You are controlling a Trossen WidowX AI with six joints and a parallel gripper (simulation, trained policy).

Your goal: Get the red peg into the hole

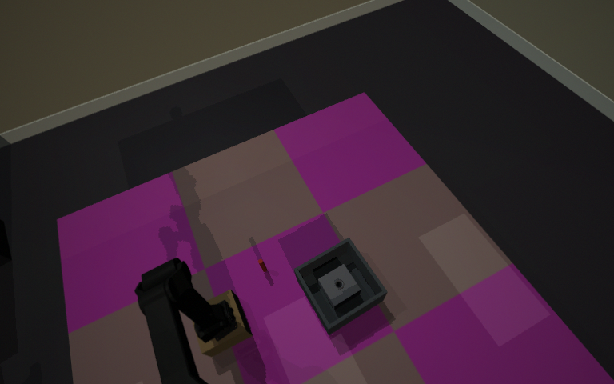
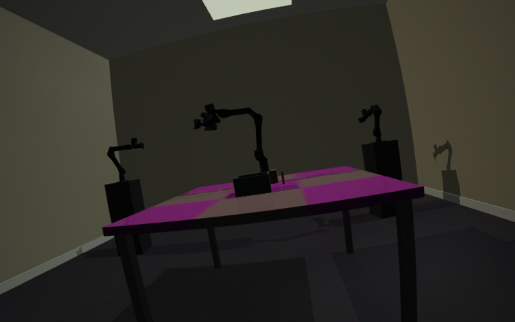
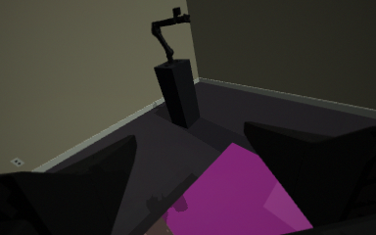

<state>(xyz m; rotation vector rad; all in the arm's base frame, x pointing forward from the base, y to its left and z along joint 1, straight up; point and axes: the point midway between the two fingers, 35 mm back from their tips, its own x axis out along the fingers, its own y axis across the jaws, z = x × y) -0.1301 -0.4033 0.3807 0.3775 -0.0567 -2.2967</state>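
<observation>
The red peg is 520 mm to the left of my gripper tip, 420 mm below it and 330 mm ahead of it. The rest, counted from my gripper tip: grey plate (480 mm ahead, 410 mm below, 330 mm to the left); then dark box (480 mm ahead, 430 mm below, 330 mm to the left).
</observation>
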